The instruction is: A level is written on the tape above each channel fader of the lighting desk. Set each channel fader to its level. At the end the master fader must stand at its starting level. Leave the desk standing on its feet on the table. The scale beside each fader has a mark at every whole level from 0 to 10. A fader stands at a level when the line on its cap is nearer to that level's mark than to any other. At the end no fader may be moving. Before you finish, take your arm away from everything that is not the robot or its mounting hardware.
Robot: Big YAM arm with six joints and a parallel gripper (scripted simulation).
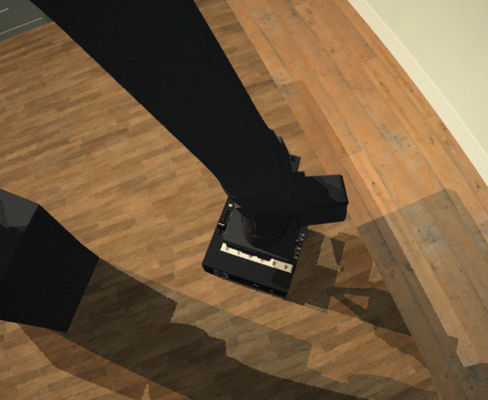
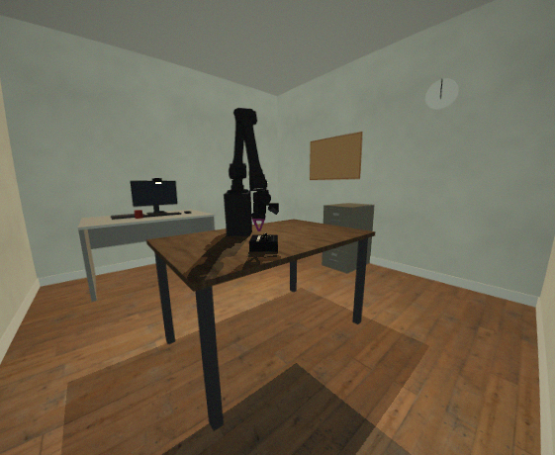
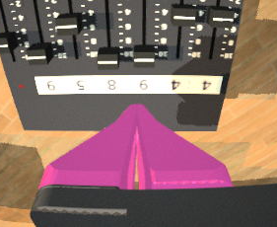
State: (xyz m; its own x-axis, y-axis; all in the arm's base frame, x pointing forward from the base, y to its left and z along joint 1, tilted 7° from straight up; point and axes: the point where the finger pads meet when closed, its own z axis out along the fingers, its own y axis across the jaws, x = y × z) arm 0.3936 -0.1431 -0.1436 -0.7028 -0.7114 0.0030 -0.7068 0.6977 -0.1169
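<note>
Now: hand 2 cm short of the channel 3 fader cap, 1 cm to the right of it and 4 cm above it. The rest, counted from my hand: channel 2 fader cap 5 cm ahead, 1 cm to the left, 4 cm below; then channel 5 fader cap 6 cm to the left, 4 cm below; then channel 4 fader 3 cm to the left, 4 cm below.
</note>
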